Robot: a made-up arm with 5 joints.
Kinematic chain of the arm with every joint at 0, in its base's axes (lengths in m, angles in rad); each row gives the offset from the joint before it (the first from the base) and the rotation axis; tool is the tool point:
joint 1: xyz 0 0 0.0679 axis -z
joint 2: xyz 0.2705 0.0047 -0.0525 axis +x
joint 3: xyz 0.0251 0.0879 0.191 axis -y
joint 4: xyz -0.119 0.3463 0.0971 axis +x
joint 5: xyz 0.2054 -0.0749 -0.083 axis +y
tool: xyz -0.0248 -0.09 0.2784
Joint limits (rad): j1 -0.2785..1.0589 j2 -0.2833..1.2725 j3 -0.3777..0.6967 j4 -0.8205..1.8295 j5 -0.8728..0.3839
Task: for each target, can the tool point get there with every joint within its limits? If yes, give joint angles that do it. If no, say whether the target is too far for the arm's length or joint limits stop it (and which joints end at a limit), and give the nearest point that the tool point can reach.
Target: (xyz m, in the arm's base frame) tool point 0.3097 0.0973 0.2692
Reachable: yes | joints 0.3810 0.6624 0.5681 1.6096 -0.6358
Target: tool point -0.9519 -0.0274 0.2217
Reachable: no: joint limits stop it (at a limit: joint 1, joint 2, joint 3) | nearest point -0.2345 -0.2530 0.4476 | short by 0.785 m
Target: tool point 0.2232 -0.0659 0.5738
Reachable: yes | joints 0.3105 0.4893 0.5767 0.0319 0.1793
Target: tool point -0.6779 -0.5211 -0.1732
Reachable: no: joint limits stop it (at a limit: joint 1, joint 2, joint 3) | nearest point -0.1819 -0.4024 0.3453 | short by 0.727 m
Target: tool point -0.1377 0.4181 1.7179
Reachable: no: too far | nearest point 0.1454 0.2330 0.7170 | short by 1.056 m
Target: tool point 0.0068 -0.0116 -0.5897
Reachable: no: joint limits stop it (at a limit: joint 1, joint 2, joint 3, joint 5) | nearest point 0.4198 -0.0245 -0.0337 | short by 0.693 m
